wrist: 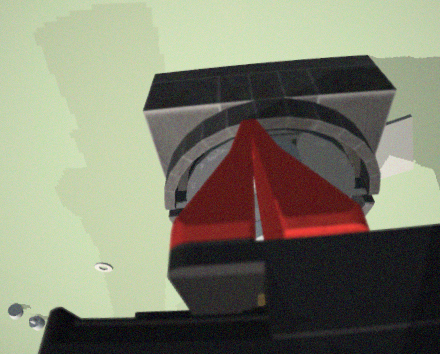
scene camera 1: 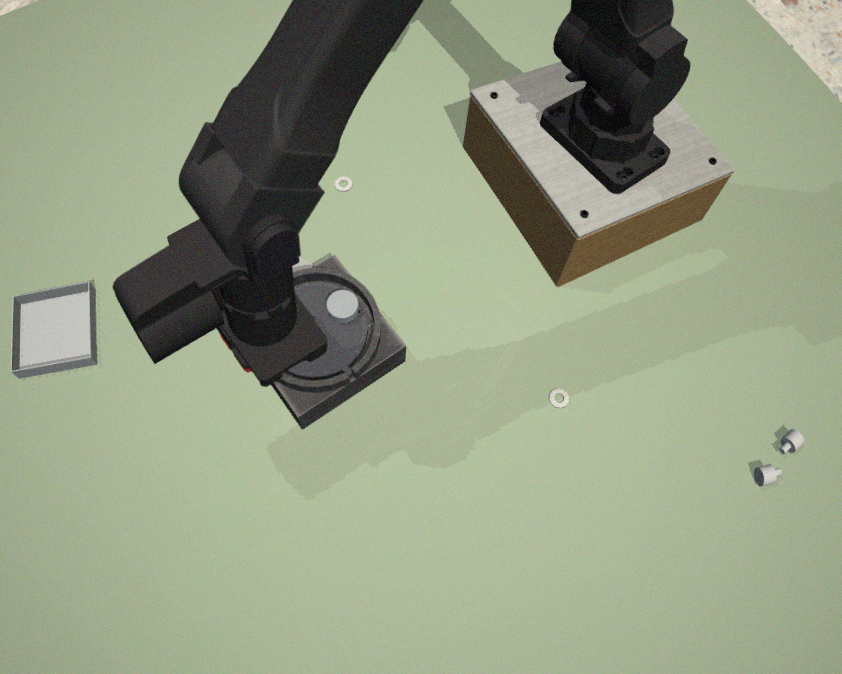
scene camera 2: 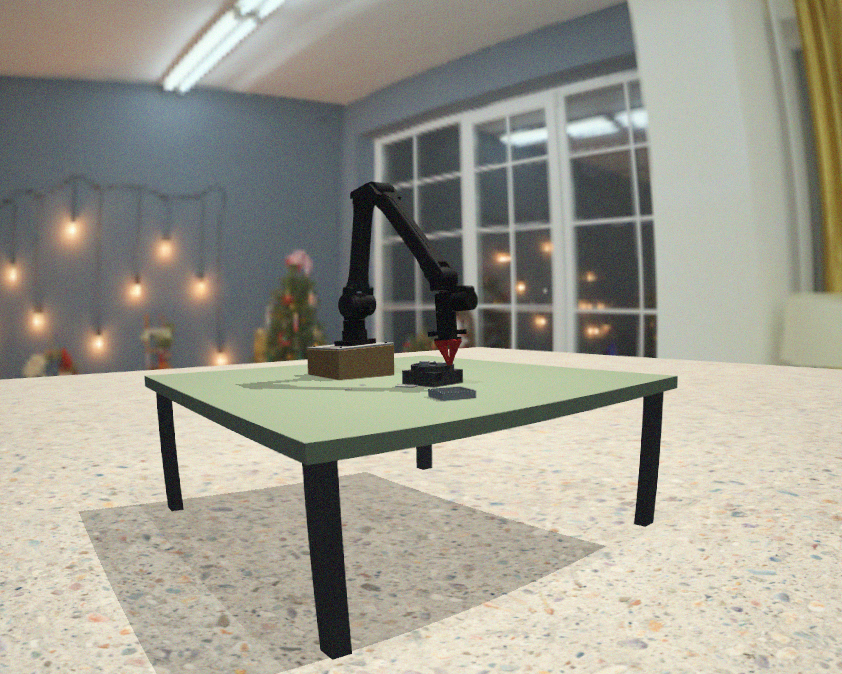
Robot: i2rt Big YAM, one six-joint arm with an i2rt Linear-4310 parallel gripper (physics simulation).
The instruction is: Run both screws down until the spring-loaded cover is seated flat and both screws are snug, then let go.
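Places are measured from the arm's base along level axes (x ahead, y left, z up), in metres.
Where they show: gripper, fingertip midpoint: [wrist: 249, 130] [scene camera 1: 271, 365] [scene camera 2: 449, 365]; arm's base at its link origin: [scene camera 1: 603, 141] [scene camera 2: 355, 344].
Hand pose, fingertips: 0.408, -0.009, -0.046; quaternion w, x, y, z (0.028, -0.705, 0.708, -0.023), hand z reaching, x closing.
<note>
Each offset is from my fingertips to the centre of the thing, as dx, dy, dz. "spot": to the spot under its first point.
The dark square housing @[-0.056, -0.010, -0.027] [scene camera 1: 303, 411] [scene camera 2: 414, 377] [wrist: 155, 122] has a raised round rim. The grey round cover @[-0.056, -0.010, -0.015] [scene camera 1: 319, 359] [wrist: 330, 162] lies inside it; whether it is flat cannot be told. One screw @[-0.088, -0.010, -0.008] [scene camera 1: 342, 304] shows its pale round head on the cover in the first scene view. The other screw is hidden there beneath the gripper body. Neither screw head can be made out in the wrist view, where the red fingers block much of the cover. My gripper [scene camera 2: 450, 364] [wrist: 249, 130] is shut and empty, its fingertips together over the housing.
A shallow grey tray @[+0.166, -0.194, -0.045] [scene camera 1: 93, 323] [scene camera 2: 452, 394] stands beside the housing. A small pale piece @[-0.073, -0.103, -0.054] [wrist: 397, 147] is near the housing's edge. White rings @[-0.191, -0.162, -0.054] [scene camera 1: 343, 183] @[-0.218, +0.178, -0.054] [scene camera 1: 558, 398] and two small knobbed parts @[spot: -0.380, +0.370, -0.035] [scene camera 1: 792, 441] @[spot: -0.329, +0.376, -0.035] [scene camera 1: 766, 475] lie farther off. The arm's base stands on a wooden box [scene camera 1: 512, 189] [scene camera 2: 351, 361].
</note>
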